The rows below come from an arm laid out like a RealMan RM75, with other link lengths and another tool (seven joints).
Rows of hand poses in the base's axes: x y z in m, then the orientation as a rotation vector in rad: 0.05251 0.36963 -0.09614 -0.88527 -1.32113 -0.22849; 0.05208 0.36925 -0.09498 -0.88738 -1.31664 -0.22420; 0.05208 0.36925 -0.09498 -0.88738 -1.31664 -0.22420; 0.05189 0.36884 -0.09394 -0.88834 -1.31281 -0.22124; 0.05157 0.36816 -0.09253 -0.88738 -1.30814 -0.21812; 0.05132 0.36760 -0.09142 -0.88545 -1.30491 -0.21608; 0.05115 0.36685 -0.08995 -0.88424 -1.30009 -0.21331; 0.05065 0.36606 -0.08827 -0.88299 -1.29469 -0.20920; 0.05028 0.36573 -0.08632 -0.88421 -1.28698 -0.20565; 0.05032 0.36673 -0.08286 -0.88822 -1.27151 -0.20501; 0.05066 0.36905 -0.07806 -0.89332 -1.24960 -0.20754; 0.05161 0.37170 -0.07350 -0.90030 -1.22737 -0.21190; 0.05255 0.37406 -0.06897 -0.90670 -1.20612 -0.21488; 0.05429 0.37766 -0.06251 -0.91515 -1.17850 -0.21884; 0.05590 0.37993 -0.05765 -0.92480 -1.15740 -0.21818; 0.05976 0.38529 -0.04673 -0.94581 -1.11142 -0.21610; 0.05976 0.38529 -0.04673 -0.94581 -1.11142 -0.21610; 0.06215 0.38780 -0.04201 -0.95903 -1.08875 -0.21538; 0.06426 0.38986 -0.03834 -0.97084 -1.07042 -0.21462; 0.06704 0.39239 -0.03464 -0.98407 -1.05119 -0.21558; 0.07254 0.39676 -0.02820 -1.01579 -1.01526 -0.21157; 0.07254 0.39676 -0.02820 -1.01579 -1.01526 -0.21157
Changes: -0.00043 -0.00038 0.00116 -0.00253 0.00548 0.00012; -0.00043 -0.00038 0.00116 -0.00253 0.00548 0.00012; -0.00062 -0.00079 0.00220 -0.00372 0.00995 0.00026; -0.00094 -0.00147 0.00361 -0.00335 0.01537 0.00130; -0.00119 -0.00203 0.00472 -0.00211 0.01917 0.00267; -0.00136 -0.00278 0.00619 -0.00136 0.02461 0.00359; -0.00186 -0.00357 0.00787 -0.00110 0.03109 0.00520; -0.00223 -0.00390 0.00982 -0.00180 0.03917 0.00434; -0.00219 -0.00290 0.01328 -0.00110 0.05268 -0.00237; -0.00185 -0.00058 0.01808 0.00201 0.07046 -0.01378; -0.00090 0.00207 0.02264 0.00466 0.08759 -0.02757; 0.00004 0.00443 0.02717 0.00674 0.10442 -0.03992; 0.00178 0.00803 0.03363 0.00930 0.12619 -0.05619; 0.00339 0.01030 0.03849 0.00689 0.14396 -0.06814; 0.00725 0.01566 0.04941 0.00107 0.18276 -0.09396; 0.00725 0.01566 0.04941 0.00107 0.18276 -0.09396; 0.00964 0.01817 0.05413 -0.00397 0.20136 -0.10861; 0.01175 0.02023 0.05780 -0.00906 0.21629 -0.12101; 0.01453 0.02276 0.06150 -0.01422 0.23107 -0.13568; 0.02003 0.02713 0.06794 -0.03244 0.25999 -0.16343; 0.02003 0.02713 0.06794 -0.03244 0.25999 -0.16343
